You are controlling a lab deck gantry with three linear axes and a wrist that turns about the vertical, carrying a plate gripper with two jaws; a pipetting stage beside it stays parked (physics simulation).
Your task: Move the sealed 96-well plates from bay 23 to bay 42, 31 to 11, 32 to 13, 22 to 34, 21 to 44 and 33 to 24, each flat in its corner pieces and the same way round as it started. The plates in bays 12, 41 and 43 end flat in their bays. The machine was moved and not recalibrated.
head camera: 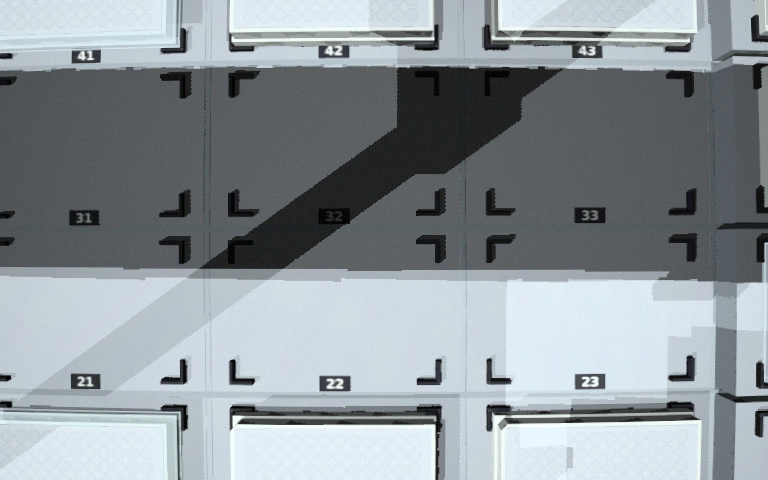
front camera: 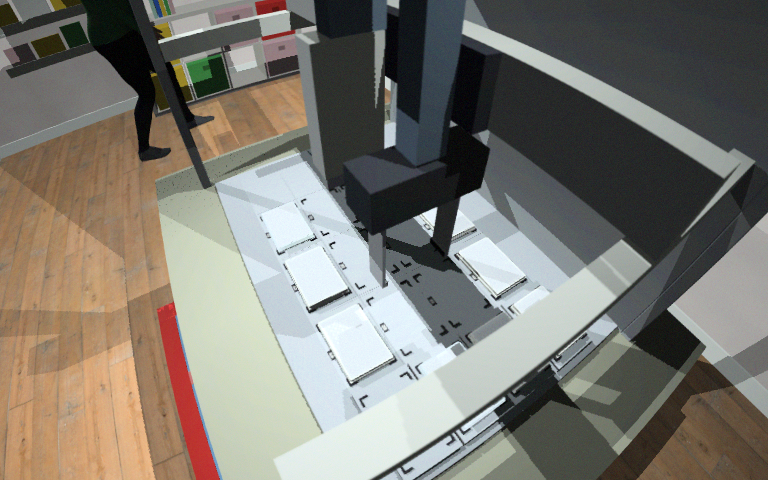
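Observation:
My gripper is open and empty above the middle of the deck; its height is hard to tell, and it does not show in the head view. Sealed plates stand in bay 11, bay 12 and bay 13. Others stand in bay 41, bay 42 and bay 43. These look flat. Bays 21, 22, 23, 31, 32 and 33 hold no plate where they show. Plates in bays 24 and 34 are partly hidden behind the front rail.
The pale front rail crosses the near side of the deck. The grey parked pipetting stage stands behind the gripper. A dark wall panel rises at the right. A person stands beyond the deck near shelves.

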